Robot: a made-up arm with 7 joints.
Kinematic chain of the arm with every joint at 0, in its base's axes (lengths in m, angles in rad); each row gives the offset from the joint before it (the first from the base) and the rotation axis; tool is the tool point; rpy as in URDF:
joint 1: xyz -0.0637 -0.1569 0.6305 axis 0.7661 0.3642 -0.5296
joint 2: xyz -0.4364 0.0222 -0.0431 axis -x
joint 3: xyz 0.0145 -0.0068 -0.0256 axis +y
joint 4: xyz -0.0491 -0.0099 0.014 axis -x
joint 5: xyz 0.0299 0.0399 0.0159 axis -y
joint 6: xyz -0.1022 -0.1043 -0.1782 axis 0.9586 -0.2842 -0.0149
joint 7: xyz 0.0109 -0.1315 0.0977 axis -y
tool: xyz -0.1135 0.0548 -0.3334 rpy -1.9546 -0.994 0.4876
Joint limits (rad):
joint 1: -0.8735..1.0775
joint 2: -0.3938..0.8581
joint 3: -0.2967..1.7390
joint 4: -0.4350..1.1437
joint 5: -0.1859..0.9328
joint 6: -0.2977..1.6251
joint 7: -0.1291..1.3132
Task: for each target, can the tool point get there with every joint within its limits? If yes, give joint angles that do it. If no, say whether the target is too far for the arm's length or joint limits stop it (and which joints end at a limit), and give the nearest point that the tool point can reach.
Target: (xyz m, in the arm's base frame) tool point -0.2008 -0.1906 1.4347
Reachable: no: joint limits stop it (at a limit: joint 1, joint 2, joint 3, joint 5, joint 6, joint 7) | nearest point -0.4211 -0.1703 1.2655 | short by 0.279 m
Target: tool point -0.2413 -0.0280 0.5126
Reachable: yes | joints 0.2579 0.0254 -0.0622 0.3086 0.8060 1.3999 0.6752
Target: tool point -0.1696 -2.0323 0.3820
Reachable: no: too far | nearest point -0.3532 -0.8790 0.4819 | short by 1.172 m
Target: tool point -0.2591 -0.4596 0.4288
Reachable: yes | joints -0.2703 0.2187 0.3955 0.8485 0.3733 0.7754 0.9271
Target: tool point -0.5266 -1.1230 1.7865
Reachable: no: too far | nearest point -0.4599 -0.6430 0.9489 | short by 0.968 m
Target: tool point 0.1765 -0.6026 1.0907
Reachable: no: joint limits stop it (at a limit: joint 1, joint 2, joint 3, joint 5, joint 7) | nearest point -0.0869 -0.5222 0.8528 | short by 0.364 m
